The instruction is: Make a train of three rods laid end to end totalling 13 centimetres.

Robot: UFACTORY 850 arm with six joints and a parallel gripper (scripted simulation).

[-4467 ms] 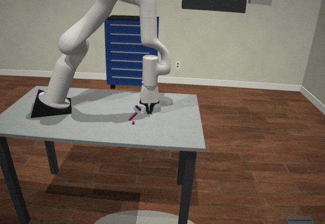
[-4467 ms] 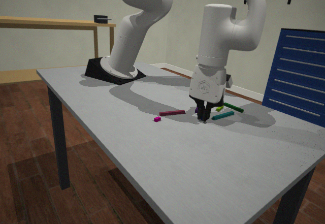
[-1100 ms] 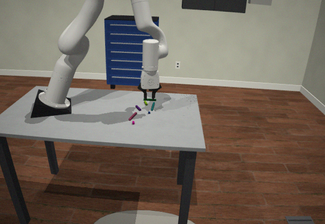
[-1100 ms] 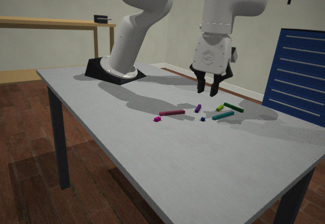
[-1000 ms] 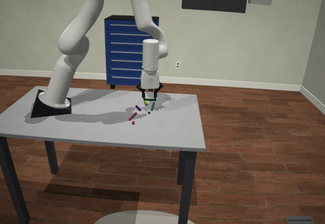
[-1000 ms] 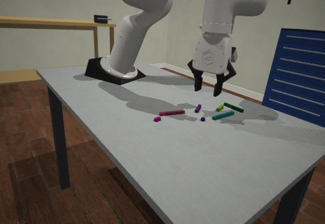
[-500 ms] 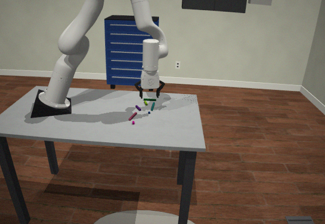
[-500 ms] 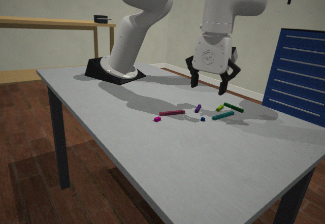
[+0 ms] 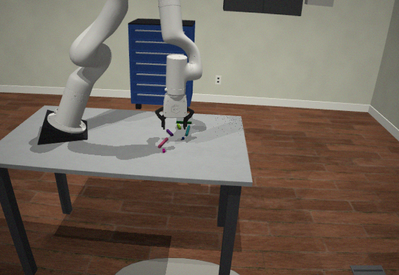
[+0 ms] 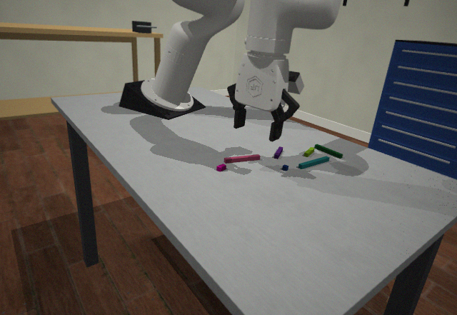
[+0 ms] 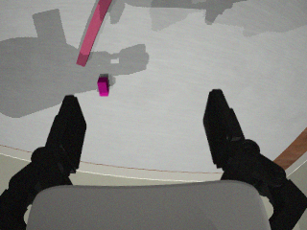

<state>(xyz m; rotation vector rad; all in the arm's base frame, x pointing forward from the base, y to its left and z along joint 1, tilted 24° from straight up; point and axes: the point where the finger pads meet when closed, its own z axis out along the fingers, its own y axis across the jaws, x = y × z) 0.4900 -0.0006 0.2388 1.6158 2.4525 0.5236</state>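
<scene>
The magenta rod is 2 cm behind my hand, 6 cm to the right of it and 9 cm below it. The rest, counted from my hand: purple rod: 6 cm behind, 11 cm to the left, 9 cm below; then pink rod: 5 cm behind, 9 cm below; then blue rod: 2 cm ahead, 8 cm to the left, 9 cm below.
</scene>
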